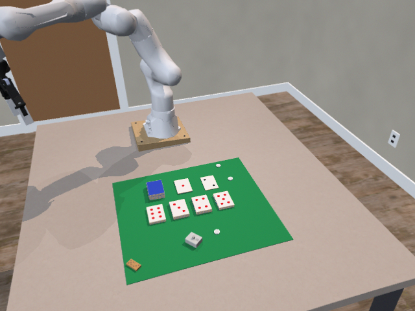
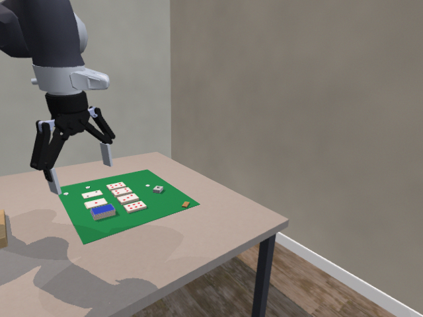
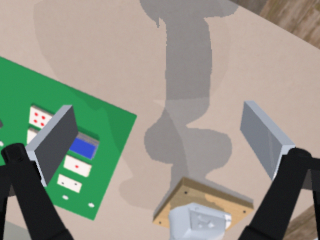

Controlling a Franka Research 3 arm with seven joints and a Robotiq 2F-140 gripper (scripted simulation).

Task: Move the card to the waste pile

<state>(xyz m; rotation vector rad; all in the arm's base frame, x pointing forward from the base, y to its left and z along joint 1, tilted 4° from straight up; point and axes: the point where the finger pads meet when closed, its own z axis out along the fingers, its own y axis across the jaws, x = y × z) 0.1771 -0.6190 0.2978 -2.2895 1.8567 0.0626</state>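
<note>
Right now my hand is 390 mm to the right of the blue-backed card, 340 mm above it and 230 mm short of it. From my hand the other things lie so: green mat: 480 mm to the left, 400 mm ahead, 380 mm below; then grey block: 560 mm ahead, 400 mm to the left, 350 mm below.
</note>
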